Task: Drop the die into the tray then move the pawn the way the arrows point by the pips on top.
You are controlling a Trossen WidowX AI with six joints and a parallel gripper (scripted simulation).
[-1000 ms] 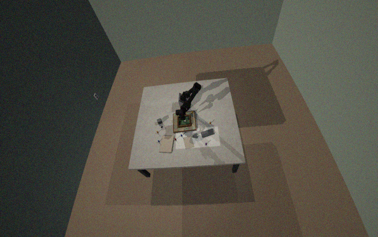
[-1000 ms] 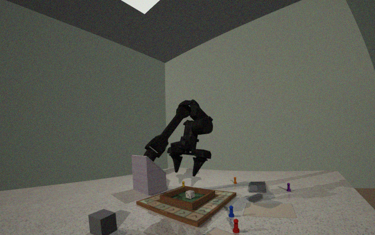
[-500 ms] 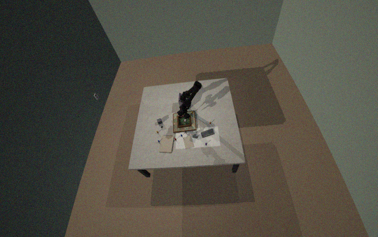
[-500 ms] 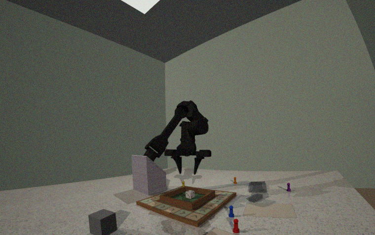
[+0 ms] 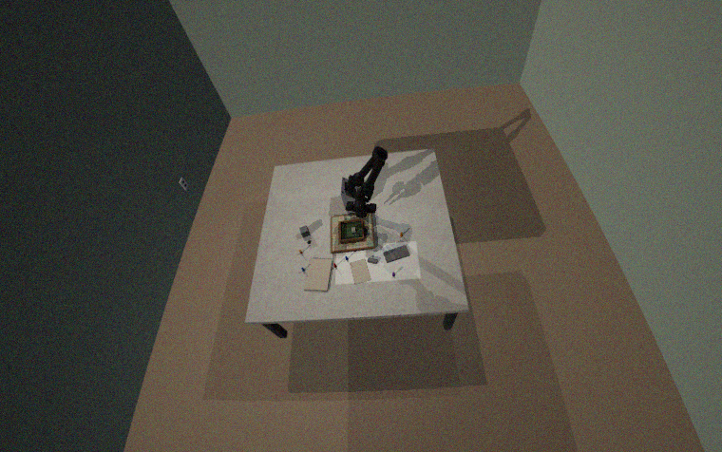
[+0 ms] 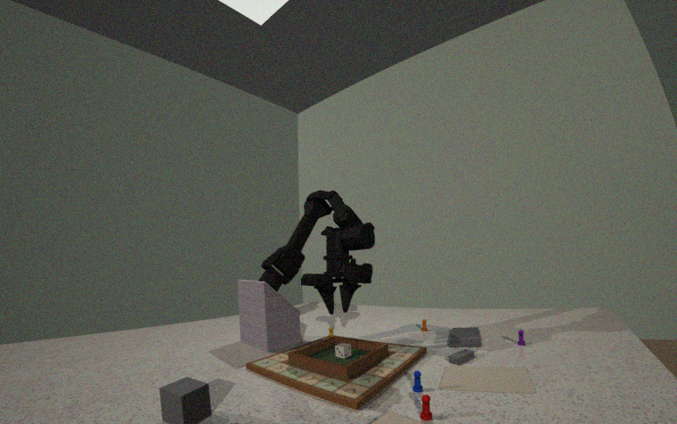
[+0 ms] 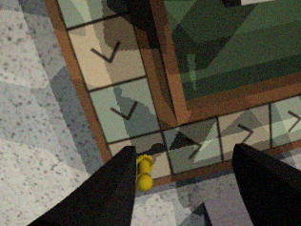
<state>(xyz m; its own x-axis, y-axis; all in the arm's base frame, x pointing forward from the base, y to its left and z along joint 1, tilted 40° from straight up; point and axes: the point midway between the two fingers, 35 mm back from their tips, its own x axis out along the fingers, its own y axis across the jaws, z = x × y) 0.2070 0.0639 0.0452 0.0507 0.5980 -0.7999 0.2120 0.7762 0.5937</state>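
The yellow pawn is 7 cm below my gripper tip, 5 cm behind it and 3 cm to the left of it. Round my gripper tip: grey bar (29 cm ahead, 9 cm below, 4 cm to the left); white die (7 cm to the right, 7 cm below, 6 cm ahead); green dice tray (9 cm below, 8 cm to the right, 6 cm ahead).
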